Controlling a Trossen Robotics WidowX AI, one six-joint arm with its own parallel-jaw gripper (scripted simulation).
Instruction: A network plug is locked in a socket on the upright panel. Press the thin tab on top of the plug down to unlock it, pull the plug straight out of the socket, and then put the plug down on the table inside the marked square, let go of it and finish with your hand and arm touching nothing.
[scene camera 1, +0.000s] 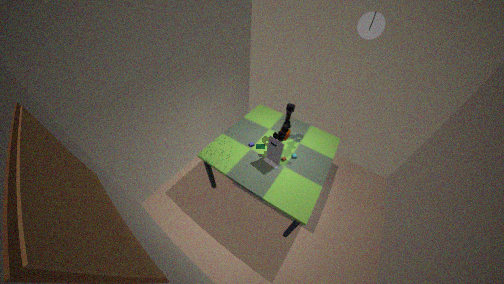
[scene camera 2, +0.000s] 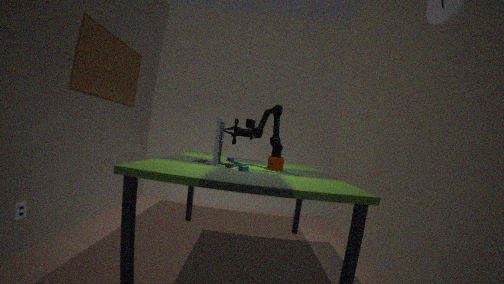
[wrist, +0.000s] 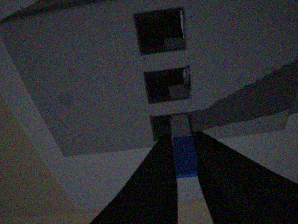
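Blue network plug in sight. My gripper too.
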